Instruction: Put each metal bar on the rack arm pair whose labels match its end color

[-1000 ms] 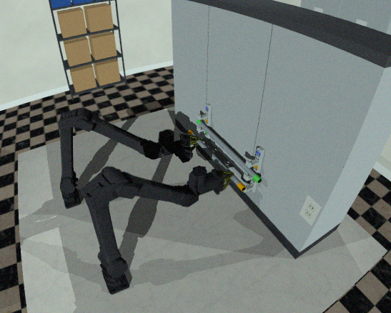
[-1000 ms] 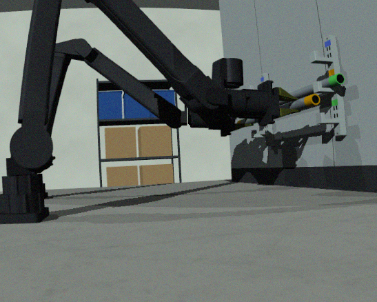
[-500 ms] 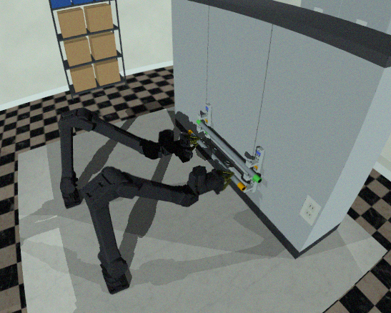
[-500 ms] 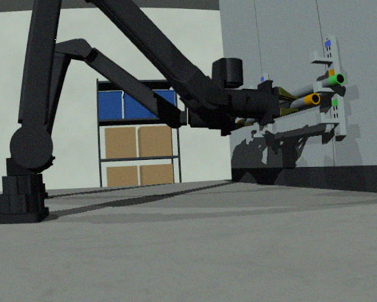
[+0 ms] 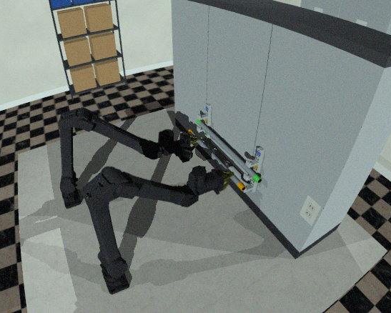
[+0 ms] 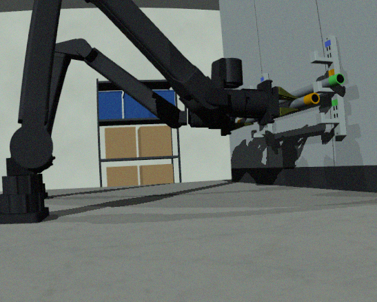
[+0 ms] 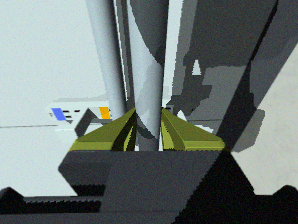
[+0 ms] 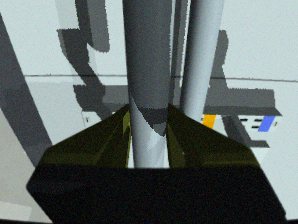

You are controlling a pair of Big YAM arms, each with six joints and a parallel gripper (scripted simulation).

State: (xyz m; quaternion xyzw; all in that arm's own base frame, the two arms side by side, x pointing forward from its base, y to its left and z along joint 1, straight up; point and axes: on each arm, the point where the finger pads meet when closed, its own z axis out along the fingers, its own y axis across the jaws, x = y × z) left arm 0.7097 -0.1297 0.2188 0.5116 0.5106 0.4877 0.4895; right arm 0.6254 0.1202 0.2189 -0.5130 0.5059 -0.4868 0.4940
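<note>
The orange-ended bar is 20 mm ahead of my right hand and 150 mm to the left of it. The rest, counted from my right hand: green-ended bar: 80 mm ahead, 130 mm to the left, 40 mm above; grey cabinet wall: 270 mm ahead, 150 mm to the left, 230 mm above; wall outlet: 40 mm ahead, 380 mm to the right, 80 mm above.
</note>
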